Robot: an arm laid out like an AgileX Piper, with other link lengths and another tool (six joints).
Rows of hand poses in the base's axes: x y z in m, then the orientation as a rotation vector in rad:
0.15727 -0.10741 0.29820 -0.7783 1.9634 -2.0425
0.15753 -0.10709 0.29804 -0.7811 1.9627 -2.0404
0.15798 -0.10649 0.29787 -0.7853 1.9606 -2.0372
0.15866 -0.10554 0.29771 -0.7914 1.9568 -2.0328
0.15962 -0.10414 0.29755 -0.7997 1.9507 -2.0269
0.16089 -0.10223 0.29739 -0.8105 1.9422 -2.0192
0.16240 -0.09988 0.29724 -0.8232 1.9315 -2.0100
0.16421 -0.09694 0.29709 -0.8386 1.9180 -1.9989
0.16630 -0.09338 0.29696 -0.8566 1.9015 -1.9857
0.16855 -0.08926 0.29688 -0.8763 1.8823 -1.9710
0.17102 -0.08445 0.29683 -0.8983 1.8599 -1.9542
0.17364 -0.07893 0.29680 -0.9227 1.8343 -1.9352
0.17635 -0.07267 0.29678 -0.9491 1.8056 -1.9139
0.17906 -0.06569 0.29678 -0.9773 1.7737 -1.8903
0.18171 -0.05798 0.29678 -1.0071 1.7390 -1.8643
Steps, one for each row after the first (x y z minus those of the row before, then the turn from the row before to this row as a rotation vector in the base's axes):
0.00026 0.00032 -0.00016 0.0007 0.0009 0.0023
0.00045 0.00060 -0.00017 0.0008 0.0008 0.0041
0.00068 0.00095 -0.00016 0.0008 0.0009 0.0063
0.00096 0.00140 -0.00016 0.0007 0.0009 0.0091
0.00127 0.00191 -0.00016 0.0007 0.0009 0.0122
0.00151 0.00235 -0.00015 0.0007 0.0008 0.0148
0.00181 0.00294 -0.00015 0.0006 0.0008 0.0182
0.00209 0.00356 -0.00013 0.0006 0.0008 0.0219
0.00225 0.00412 -0.00008 0.0004 0.0005 0.0247
0.00247 0.00481 -0.00005 0.0002 0.0003 0.0284
0.00262 0.00552 -0.00003 0.0001 0.0003 0.0321
0.00271 0.00626 -0.00002 0.0001 0.0001 0.0357
0.00271 0.00698 0.00000 0.0000 0.0000 0.0393
0.00265 0.00771 0.00000 0.0000 0.0000 0.0427

